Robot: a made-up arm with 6 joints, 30 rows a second.
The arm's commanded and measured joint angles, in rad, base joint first. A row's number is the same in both.
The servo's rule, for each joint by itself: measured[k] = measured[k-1] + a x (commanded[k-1-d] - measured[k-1]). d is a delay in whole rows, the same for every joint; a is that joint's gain. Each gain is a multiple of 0.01, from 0.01 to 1. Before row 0 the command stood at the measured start. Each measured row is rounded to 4 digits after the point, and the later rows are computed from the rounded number. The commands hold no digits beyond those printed.
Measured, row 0: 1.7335 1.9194 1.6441 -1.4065 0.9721 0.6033
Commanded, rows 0 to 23: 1.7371 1.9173 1.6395 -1.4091 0.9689 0.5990; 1.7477 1.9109 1.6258 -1.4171 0.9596 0.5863; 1.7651 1.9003 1.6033 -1.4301 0.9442 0.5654; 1.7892 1.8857 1.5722 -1.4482 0.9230 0.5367; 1.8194 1.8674 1.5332 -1.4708 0.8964 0.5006; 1.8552 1.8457 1.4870 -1.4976 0.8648 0.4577; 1.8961 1.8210 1.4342 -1.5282 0.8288 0.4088; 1.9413 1.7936 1.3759 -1.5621 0.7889 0.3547; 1.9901 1.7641 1.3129 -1.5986 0.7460 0.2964; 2.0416 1.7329 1.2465 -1.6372 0.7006 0.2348; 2.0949 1.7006 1.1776 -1.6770 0.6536 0.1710; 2.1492 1.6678 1.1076 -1.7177 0.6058 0.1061; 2.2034 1.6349 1.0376 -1.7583 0.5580 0.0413; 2.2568 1.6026 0.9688 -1.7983 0.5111 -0.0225; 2.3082 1.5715 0.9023 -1.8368 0.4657 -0.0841; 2.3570 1.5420 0.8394 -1.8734 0.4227 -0.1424; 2.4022 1.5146 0.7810 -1.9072 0.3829 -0.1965; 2.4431 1.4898 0.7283 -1.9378 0.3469 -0.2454; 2.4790 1.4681 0.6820 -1.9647 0.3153 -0.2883; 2.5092 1.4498 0.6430 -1.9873 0.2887 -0.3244; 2.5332 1.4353 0.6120 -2.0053 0.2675 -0.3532; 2.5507 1.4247 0.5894 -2.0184 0.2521 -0.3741; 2.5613 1.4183 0.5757 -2.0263 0.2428 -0.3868; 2.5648 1.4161 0.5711 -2.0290 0.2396 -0.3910
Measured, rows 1 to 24: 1.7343 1.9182 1.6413 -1.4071 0.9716 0.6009; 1.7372 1.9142 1.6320 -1.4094 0.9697 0.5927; 1.7433 1.9066 1.6148 -1.4142 0.9656 0.5774; 1.7534 1.8951 1.5892 -1.4220 0.9588 0.5546; 1.7679 1.8799 1.5556 -1.4332 0.9488 0.5244; 1.7871 1.8611 1.5144 -1.4480 0.9354 0.4870; 1.8111 1.8390 1.4663 -1.4664 0.9183 0.4432; 1.8397 1.8140 1.4121 -1.4884 0.8976 0.3936; 1.8728 1.7866 1.3526 -1.5137 0.8733 0.3392; 1.9099 1.7571 1.2889 -1.5421 0.8457 0.2807; 1.9506 1.7260 1.2221 -1.5731 0.8150 0.2193; 1.9943 1.6940 1.1534 -1.6064 0.7815 0.1559; 2.0403 1.6615 1.0839 -1.6413 0.7457 0.0917; 2.0879 1.6291 1.0148 -1.6774 0.7082 0.0277; 2.1364 1.5974 0.9473 -1.7141 0.6694 -0.0349; 2.1849 1.5669 0.8826 -1.7507 0.6299 -0.0951; 2.2327 1.5381 0.8216 -1.7867 0.5904 -0.1519; 2.2790 1.5115 0.7656 -1.8215 0.5514 -0.2043; 2.3230 1.4876 0.7154 -1.8544 0.5136 -0.2513; 2.3640 1.4668 0.6720 -1.8850 0.4776 -0.2922; 2.4012 1.4495 0.6360 -1.9127 0.4440 -0.3264; 2.4341 1.4359 0.6080 -1.9370 0.4133 -0.3531; 2.4621 1.4262 0.5886 -1.9575 0.3860 -0.3720; 2.4847 1.4206 0.5781 -1.9739 0.3626 -0.3826
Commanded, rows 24 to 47: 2.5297 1.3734 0.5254 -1.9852 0.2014 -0.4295; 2.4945 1.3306 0.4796 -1.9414 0.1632 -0.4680; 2.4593 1.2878 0.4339 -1.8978 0.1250 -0.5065; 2.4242 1.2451 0.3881 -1.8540 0.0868 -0.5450; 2.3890 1.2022 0.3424 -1.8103 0.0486 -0.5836; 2.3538 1.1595 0.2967 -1.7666 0.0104 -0.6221; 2.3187 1.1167 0.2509 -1.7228 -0.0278 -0.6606; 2.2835 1.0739 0.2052 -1.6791 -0.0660 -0.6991; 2.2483 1.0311 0.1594 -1.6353 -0.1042 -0.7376; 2.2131 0.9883 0.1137 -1.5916 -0.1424 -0.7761; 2.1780 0.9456 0.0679 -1.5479 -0.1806 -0.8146; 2.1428 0.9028 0.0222 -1.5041 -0.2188 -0.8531; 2.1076 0.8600 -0.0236 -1.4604 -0.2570 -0.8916; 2.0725 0.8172 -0.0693 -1.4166 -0.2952 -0.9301; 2.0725 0.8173 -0.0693 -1.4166 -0.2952 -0.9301; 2.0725 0.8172 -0.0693 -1.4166 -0.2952 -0.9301; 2.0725 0.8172 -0.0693 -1.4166 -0.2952 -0.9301; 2.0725 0.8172 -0.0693 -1.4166 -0.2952 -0.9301; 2.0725 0.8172 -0.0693 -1.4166 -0.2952 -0.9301; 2.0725 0.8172 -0.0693 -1.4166 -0.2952 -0.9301; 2.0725 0.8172 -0.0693 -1.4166 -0.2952 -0.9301; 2.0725 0.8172 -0.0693 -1.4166 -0.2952 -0.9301; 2.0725 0.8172 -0.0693 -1.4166 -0.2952 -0.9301; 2.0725 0.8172 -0.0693 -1.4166 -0.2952 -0.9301
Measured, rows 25 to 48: 2.4946 1.3946 0.5465 -1.9765 0.3368 -0.4089; 2.4946 1.3594 0.5064 -1.9684 0.3090 -0.4420; 2.4868 1.3200 0.4629 -1.9522 0.2796 -0.4781; 2.4730 1.2788 0.4180 -1.9296 0.2488 -0.5156; 2.4545 1.2367 0.3726 -1.9022 0.2168 -0.5537; 2.4323 1.1942 0.3271 -1.8710 0.1838 -0.5920; 2.4073 1.1516 0.2814 -1.8369 0.1499 -0.6304; 2.3801 1.1089 0.2357 -1.8006 0.1154 -0.6689; 2.3511 1.0661 0.1899 -1.7626 0.0803 -0.7074; 2.3207 1.0233 0.1442 -1.7233 0.0447 -0.7459; 2.2893 0.9806 0.0984 -1.6830 0.0087 -0.7844; 2.2571 0.9378 0.0527 -1.6419 -0.0277 -0.8229; 2.2242 0.8950 0.0069 -1.6002 -0.0644 -0.8614; 2.1908 0.8522 -0.0388 -1.5580 -0.1013 -0.8999; 2.1648 0.8330 -0.0571 -1.5255 -0.1323 -0.9168; 2.1445 0.8243 -0.0644 -1.5005 -0.1584 -0.9242; 2.1287 0.8204 -0.0673 -1.4812 -0.1803 -0.9275; 2.1163 0.8186 -0.0685 -1.4663 -0.1987 -0.9290; 2.1067 0.8178 -0.0690 -1.4549 -0.2141 -0.9296; 2.0992 0.8175 -0.0692 -1.4461 -0.2271 -0.9299; 2.0933 0.8173 -0.0693 -1.4393 -0.2380 -0.9300; 2.0887 0.8172 -0.0693 -1.4341 -0.2472 -0.9301; 2.0851 0.8172 -0.0693 -1.4301 -0.2549 -0.9301; 2.0823 0.8172 -0.0693 -1.4270 -0.2613 -0.9301
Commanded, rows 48 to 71: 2.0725 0.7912 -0.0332 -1.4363 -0.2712 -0.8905; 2.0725 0.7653 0.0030 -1.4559 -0.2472 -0.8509; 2.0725 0.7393 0.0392 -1.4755 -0.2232 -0.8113; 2.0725 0.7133 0.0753 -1.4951 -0.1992 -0.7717; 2.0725 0.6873 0.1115 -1.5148 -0.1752 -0.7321; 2.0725 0.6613 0.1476 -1.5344 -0.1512 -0.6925; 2.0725 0.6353 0.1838 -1.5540 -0.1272 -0.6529; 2.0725 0.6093 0.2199 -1.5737 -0.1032 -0.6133; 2.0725 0.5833 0.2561 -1.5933 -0.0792 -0.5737; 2.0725 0.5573 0.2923 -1.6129 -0.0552 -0.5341; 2.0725 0.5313 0.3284 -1.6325 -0.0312 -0.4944; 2.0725 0.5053 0.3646 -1.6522 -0.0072 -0.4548; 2.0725 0.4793 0.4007 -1.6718 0.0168 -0.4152; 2.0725 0.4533 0.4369 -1.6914 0.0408 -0.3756; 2.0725 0.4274 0.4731 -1.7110 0.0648 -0.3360; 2.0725 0.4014 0.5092 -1.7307 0.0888 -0.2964; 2.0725 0.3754 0.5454 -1.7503 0.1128 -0.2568; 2.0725 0.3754 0.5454 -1.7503 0.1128 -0.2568; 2.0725 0.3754 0.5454 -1.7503 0.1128 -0.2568; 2.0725 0.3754 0.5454 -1.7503 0.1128 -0.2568; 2.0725 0.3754 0.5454 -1.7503 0.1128 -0.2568; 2.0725 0.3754 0.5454 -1.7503 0.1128 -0.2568; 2.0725 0.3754 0.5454 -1.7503 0.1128 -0.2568; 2.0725 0.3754 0.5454 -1.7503 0.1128 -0.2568
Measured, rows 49 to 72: 2.0801 0.8029 -0.0476 -1.4291 -0.2629 -0.9079; 2.0784 0.7822 -0.0172 -1.4353 -0.2604 -0.8760; 2.0771 0.7586 0.0166 -1.4445 -0.2544 -0.8398; 2.0761 0.7337 0.0518 -1.4561 -0.2456 -0.8017; 2.0753 0.7082 0.0876 -1.4696 -0.2343 -0.7627; 2.0747 0.6824 0.1236 -1.4845 -0.2210 -0.7234; 2.0742 0.6565 0.1597 -1.5005 -0.2060 -0.6839; 2.0738 0.6305 0.1958 -1.5173 -0.1896 -0.6444; 2.0735 0.6045 0.2320 -1.5348 -0.1719 -0.6048; 2.0733 0.5785 0.2682 -1.5528 -0.1532 -0.5652; 2.0731 0.5525 0.3043 -1.5711 -0.1337 -0.5256; 2.0730 0.5265 0.3405 -1.5898 -0.1135 -0.4860; 2.0729 0.5005 0.3766 -1.6087 -0.0927 -0.4464; 2.0728 0.4745 0.4128 -1.6277 -0.0713 -0.4068; 2.0727 0.4486 0.4490 -1.6469 -0.0495 -0.3672; 2.0727 0.4226 0.4851 -1.6662 -0.0274 -0.3276; 2.0727 0.3966 0.5213 -1.6855 -0.0050 -0.2880; 2.0727 0.3849 0.5358 -1.7004 0.0138 -0.2705; 2.0727 0.3797 0.5416 -1.7119 0.0296 -0.2628; 2.0727 0.3773 0.5439 -1.7207 0.0429 -0.2594; 2.0727 0.3763 0.5448 -1.7275 0.0541 -0.2579; 2.0727 0.3758 0.5452 -1.7327 0.0635 -0.2573; 2.0727 0.3756 0.5453 -1.7367 0.0714 -0.2570; 2.0727 0.3755 0.5454 -1.7398 0.0780 -0.2569
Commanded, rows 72 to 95: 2.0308 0.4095 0.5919 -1.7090 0.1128 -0.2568; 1.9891 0.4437 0.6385 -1.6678 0.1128 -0.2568; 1.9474 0.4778 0.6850 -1.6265 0.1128 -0.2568; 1.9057 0.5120 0.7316 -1.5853 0.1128 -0.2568; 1.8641 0.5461 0.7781 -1.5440 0.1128 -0.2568; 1.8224 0.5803 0.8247 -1.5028 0.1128 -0.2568; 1.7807 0.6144 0.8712 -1.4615 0.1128 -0.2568; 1.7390 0.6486 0.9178 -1.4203 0.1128 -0.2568; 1.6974 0.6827 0.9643 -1.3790 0.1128 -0.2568; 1.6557 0.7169 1.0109 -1.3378 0.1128 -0.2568; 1.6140 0.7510 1.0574 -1.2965 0.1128 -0.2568; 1.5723 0.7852 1.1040 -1.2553 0.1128 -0.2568; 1.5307 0.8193 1.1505 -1.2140 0.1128 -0.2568; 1.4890 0.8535 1.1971 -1.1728 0.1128 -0.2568; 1.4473 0.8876 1.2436 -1.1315 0.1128 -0.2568; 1.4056 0.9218 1.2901 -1.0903 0.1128 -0.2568; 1.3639 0.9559 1.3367 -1.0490 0.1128 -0.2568; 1.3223 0.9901 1.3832 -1.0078 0.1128 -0.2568; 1.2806 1.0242 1.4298 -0.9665 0.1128 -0.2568; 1.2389 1.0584 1.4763 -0.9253 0.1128 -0.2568; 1.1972 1.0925 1.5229 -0.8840 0.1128 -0.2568; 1.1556 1.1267 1.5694 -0.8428 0.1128 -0.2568; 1.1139 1.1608 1.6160 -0.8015 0.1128 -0.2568; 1.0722 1.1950 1.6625 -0.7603 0.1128 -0.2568
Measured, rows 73 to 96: 2.0635 0.3942 0.5733 -1.7327 0.0836 -0.2568; 2.0471 0.4214 0.6124 -1.7178 0.0883 -0.2568; 2.0252 0.4524 0.6560 -1.6968 0.0922 -0.2568; 1.9989 0.4852 0.7014 -1.6712 0.0955 -0.2568; 1.9692 0.5187 0.7474 -1.6419 0.0983 -0.2568; 1.9369 0.5526 0.7938 -1.6099 0.1006 -0.2568; 1.9025 0.5866 0.8402 -1.5758 0.1026 -0.2568; 1.8665 0.6207 0.8868 -1.5400 0.1042 -0.2568; 1.8293 0.6548 0.9333 -1.5030 0.1056 -0.2568; 1.7911 0.6890 0.9799 -1.4650 0.1068 -0.2568; 1.7521 0.7231 1.0264 -1.4262 0.1078 -0.2568; 1.7125 0.7573 1.0730 -1.3869 0.1086 -0.2568; 1.6725 0.7914 1.1195 -1.3471 0.1093 -0.2568; 1.6321 0.8256 1.1661 -1.3070 0.1099 -0.2568; 1.5914 0.8597 1.2126 -1.2666 0.1104 -0.2568; 1.5505 0.8939 1.2591 -1.2261 0.1108 -0.2568; 1.5094 0.9280 1.3057 -1.1854 0.1111 -0.2568; 1.4682 0.9622 1.3522 -1.1446 0.1114 -0.2568; 1.4269 0.9963 1.3988 -1.1036 0.1116 -0.2568; 1.3855 1.0305 1.4453 -1.0626 0.1118 -0.2568; 1.3441 1.0646 1.4919 -1.0215 0.1120 -0.2568; 1.3026 1.0988 1.5384 -0.9804 0.1121 -0.2568; 1.2611 1.1329 1.5850 -0.9393 0.1122 -0.2568; 1.2195 1.1671 1.6315 -0.8981 0.1123 -0.2568
